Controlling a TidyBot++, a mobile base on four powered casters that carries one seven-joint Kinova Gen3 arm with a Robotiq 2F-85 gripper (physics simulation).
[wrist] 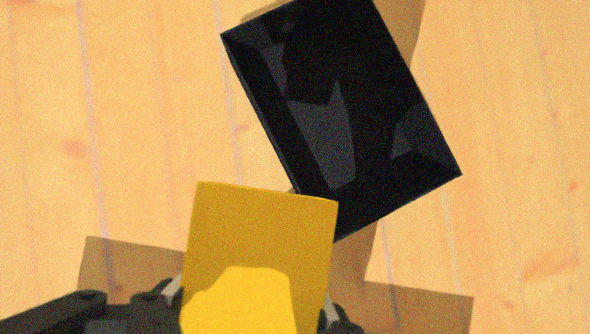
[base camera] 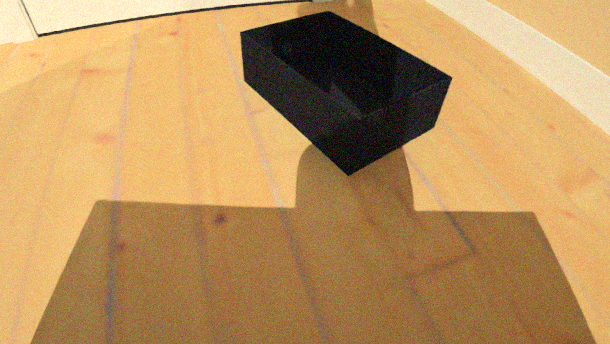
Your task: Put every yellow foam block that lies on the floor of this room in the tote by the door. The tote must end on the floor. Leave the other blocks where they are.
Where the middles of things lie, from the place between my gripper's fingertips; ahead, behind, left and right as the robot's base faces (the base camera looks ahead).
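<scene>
Relative to the black tote [base camera: 357,97], my hand is 7 cm to the left of it, 17 cm short of it and 28 cm above it.
</scene>
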